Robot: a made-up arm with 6 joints.
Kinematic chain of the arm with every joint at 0, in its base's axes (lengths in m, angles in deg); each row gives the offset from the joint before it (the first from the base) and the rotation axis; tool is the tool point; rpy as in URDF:
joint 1: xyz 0 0 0.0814 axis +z
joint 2: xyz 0 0 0 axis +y
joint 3: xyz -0.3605 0 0.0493 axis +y
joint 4: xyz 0.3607 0 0.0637 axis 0.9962 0 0.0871
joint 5: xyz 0 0 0 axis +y
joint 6: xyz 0.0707 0 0.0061 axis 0.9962 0 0.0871
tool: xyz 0 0 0 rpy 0 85 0
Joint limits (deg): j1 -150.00..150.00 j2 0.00..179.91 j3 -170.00..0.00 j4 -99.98..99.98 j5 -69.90..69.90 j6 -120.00..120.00
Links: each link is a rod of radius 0.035 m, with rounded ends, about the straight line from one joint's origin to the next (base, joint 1, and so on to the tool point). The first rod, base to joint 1, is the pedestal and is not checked.
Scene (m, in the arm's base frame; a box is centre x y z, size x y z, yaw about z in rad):
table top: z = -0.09
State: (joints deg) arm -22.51 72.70 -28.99 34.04 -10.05 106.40
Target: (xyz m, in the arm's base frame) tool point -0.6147 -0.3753 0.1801
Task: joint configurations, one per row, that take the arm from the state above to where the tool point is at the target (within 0.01 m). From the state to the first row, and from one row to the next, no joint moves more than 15 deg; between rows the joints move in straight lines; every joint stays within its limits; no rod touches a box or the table.
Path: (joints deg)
1: -36.41 79.89 -38.13 34.05 -10.90 106.40
2: -50.32 87.07 -47.28 34.06 -11.74 106.40
3: -64.22 94.26 -56.42 34.07 -12.59 106.40
4: -78.12 101.44 -65.57 34.08 -13.43 106.40
5: -92.03 108.63 -74.71 34.09 -14.28 106.40
6: -105.93 115.82 -83.86 34.10 -15.12 106.40
7: -119.83 123.00 -93.00 34.10 -15.97 106.40
8: -133.73 130.19 -102.15 34.11 -16.81 106.40
9: -147.64 137.37 -111.29 34.12 -17.66 106.40

